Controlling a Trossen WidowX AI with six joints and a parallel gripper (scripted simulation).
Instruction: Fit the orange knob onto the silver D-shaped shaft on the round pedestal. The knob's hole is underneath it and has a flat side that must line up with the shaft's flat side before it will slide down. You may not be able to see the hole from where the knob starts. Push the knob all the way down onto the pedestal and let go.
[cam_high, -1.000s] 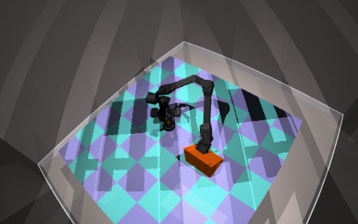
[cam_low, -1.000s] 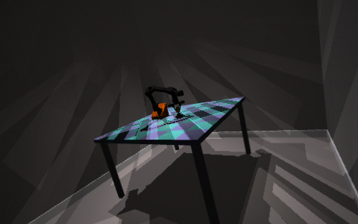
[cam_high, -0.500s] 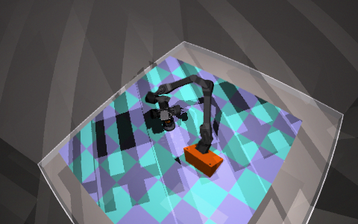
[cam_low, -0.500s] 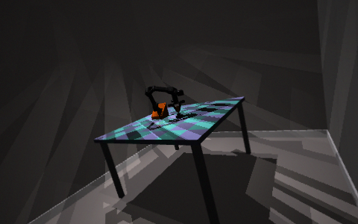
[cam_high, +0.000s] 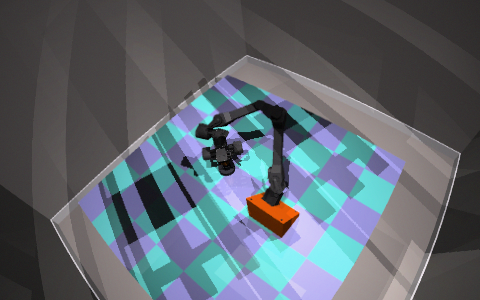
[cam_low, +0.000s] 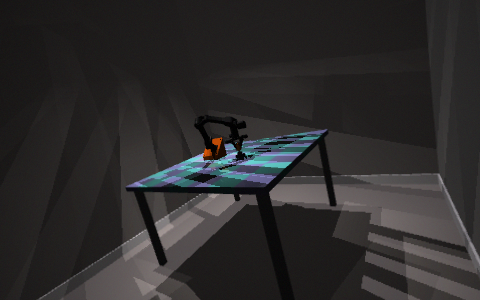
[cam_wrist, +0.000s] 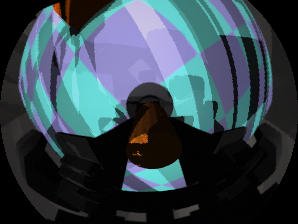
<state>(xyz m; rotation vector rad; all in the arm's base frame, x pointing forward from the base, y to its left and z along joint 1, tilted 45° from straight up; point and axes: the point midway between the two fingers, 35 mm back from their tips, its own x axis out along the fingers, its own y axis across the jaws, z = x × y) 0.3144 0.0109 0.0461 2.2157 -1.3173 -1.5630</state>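
Now: the orange knob 3 cm above my gripper tip. Also, from my gripper tip: dark round pedestal (4 cm below).
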